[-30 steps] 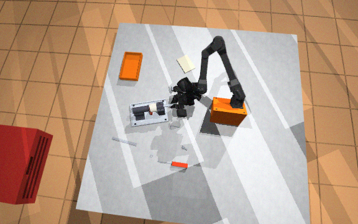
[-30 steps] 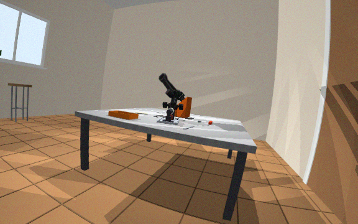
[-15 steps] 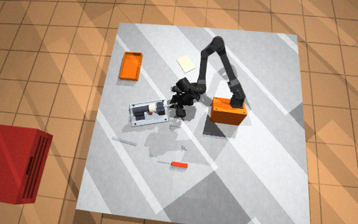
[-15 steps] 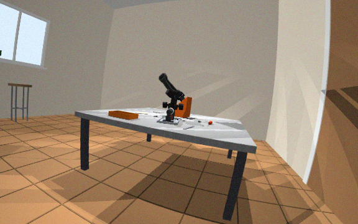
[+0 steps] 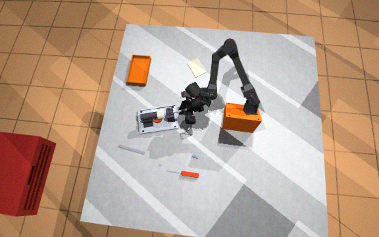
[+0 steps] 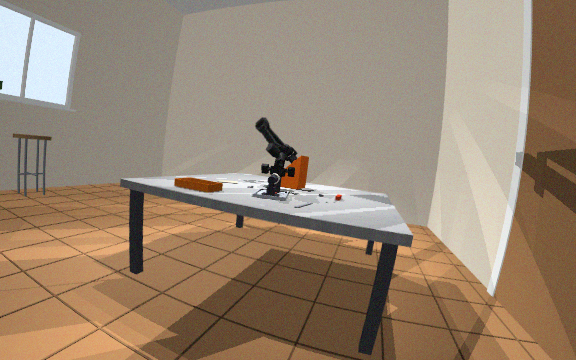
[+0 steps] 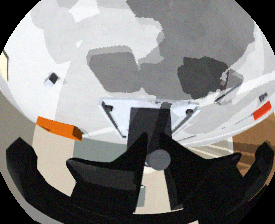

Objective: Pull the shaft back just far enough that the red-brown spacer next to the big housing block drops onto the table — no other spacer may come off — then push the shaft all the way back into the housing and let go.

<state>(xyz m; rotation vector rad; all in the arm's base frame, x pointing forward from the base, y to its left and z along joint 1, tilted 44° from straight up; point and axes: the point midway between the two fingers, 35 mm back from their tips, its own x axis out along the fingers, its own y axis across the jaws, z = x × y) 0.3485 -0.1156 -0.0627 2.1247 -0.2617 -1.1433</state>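
My gripper tip is now 13 cm short of the red-brown spacer, 2 cm to the right of it and 4 cm above it. From my gripper tip the other things lie so: grey bar (27 cm ahead, 20 cm to the left, 5 cm below); then shaft (4 cm ahead, 1 cm to the left, 2 cm above); then cream pad (11 cm behind, 33 cm to the right, 5 cm below).
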